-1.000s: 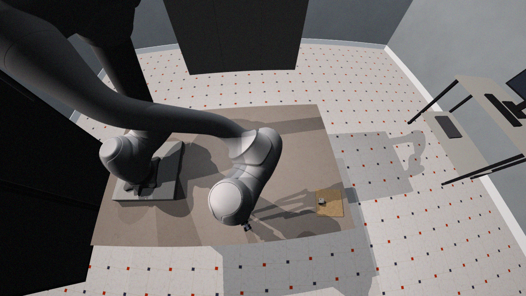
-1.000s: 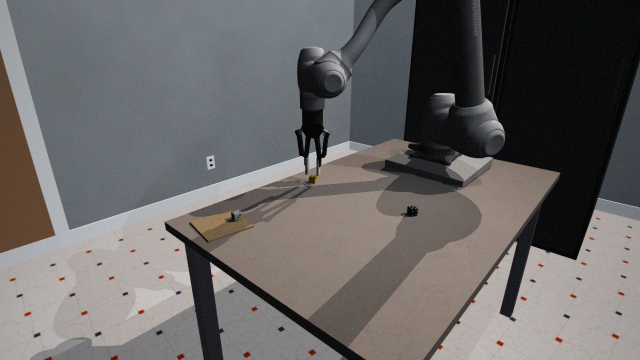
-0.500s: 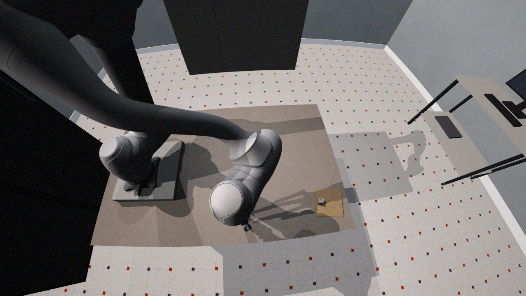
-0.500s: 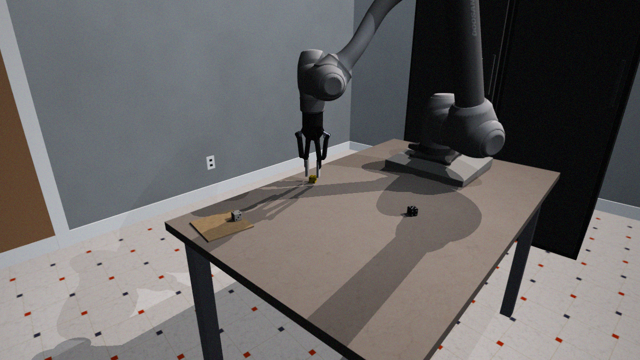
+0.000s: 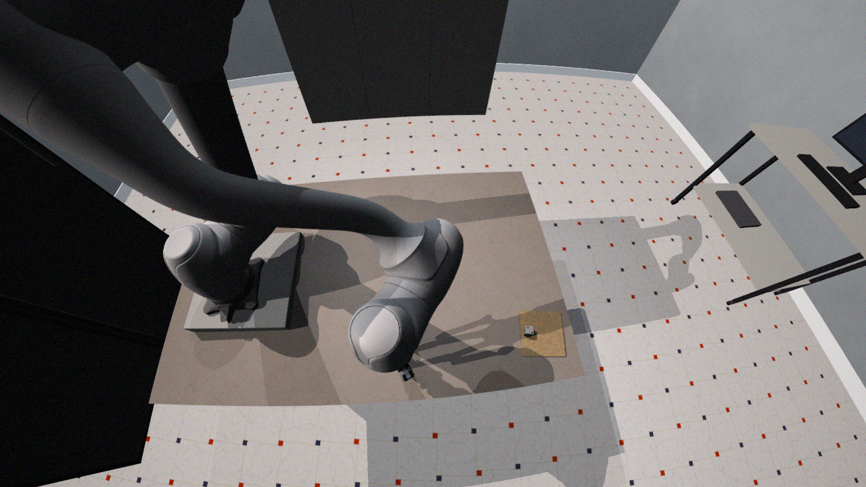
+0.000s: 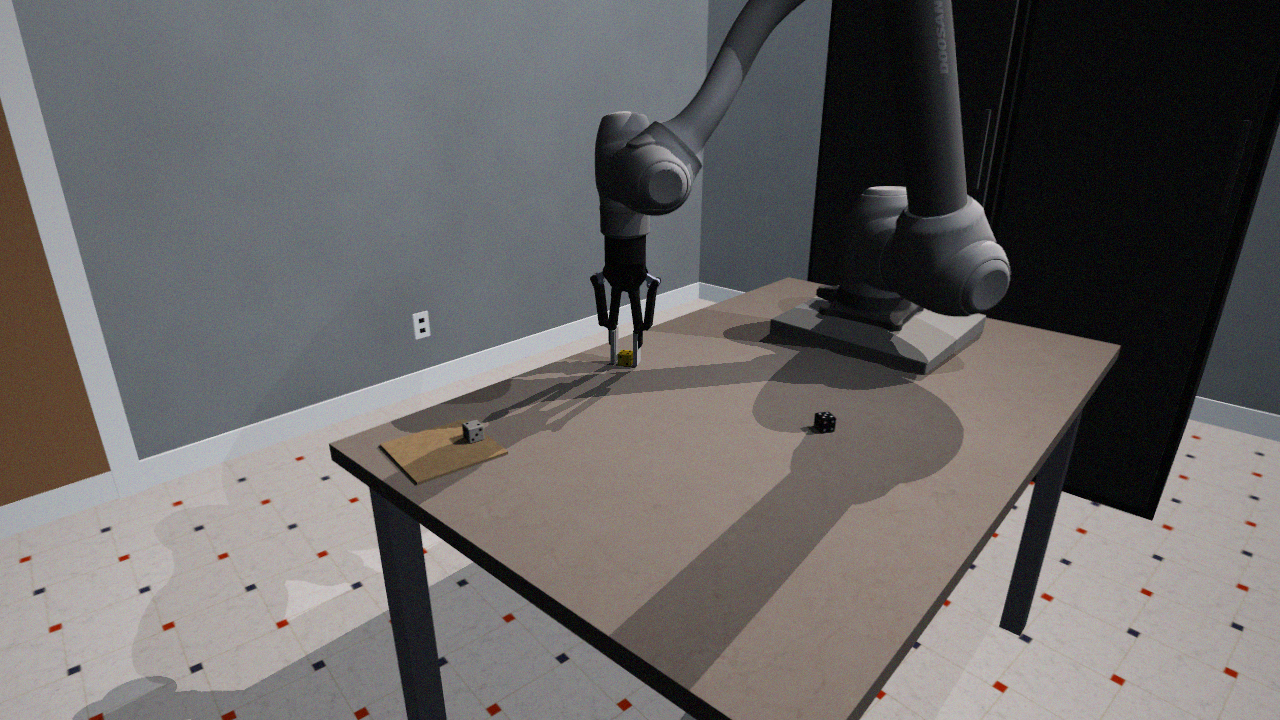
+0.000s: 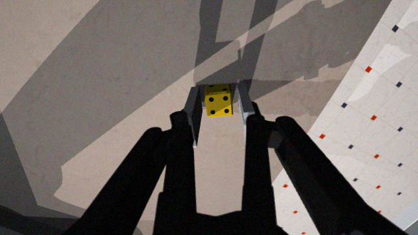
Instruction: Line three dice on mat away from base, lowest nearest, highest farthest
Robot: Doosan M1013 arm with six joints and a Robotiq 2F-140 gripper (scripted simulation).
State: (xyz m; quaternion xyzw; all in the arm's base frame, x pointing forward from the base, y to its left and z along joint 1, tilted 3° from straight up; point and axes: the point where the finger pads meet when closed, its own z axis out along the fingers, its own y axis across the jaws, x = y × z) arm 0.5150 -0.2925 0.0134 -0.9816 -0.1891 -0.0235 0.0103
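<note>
My gripper is now 2 cm above the yellow die. Round my hand: tan mat 44 cm ahead, 3 cm below; then black die 42 cm to the left, 2 cm below, 2 cm ahead; then grey die 39 cm ahead, 2 cm below, 1 cm to the left.
</note>
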